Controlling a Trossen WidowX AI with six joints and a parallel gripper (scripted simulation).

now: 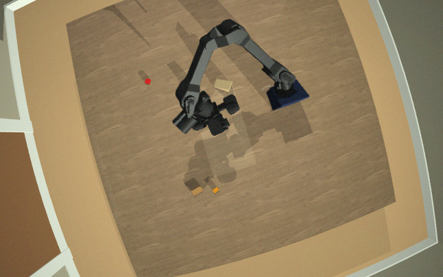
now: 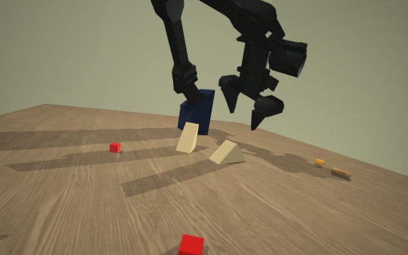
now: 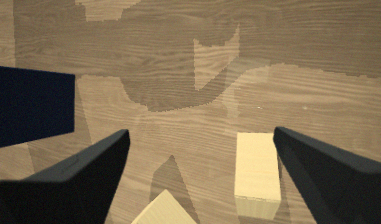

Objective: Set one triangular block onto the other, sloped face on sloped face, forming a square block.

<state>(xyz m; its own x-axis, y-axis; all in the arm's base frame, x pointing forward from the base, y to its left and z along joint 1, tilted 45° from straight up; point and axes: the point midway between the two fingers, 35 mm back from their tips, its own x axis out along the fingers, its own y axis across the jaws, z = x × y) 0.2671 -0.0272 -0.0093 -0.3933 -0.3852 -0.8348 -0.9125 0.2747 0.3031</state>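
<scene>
The triangular block is 7 cm below my gripper tip, 6 cm to the right of it and 4 cm ahead of it. The rest, counted from my gripper tip: flat tan bar 23 cm to the left, 22 cm ahead, 9 cm below; then small orange cube 26 cm to the left, 15 cm ahead, 9 cm below.
</scene>
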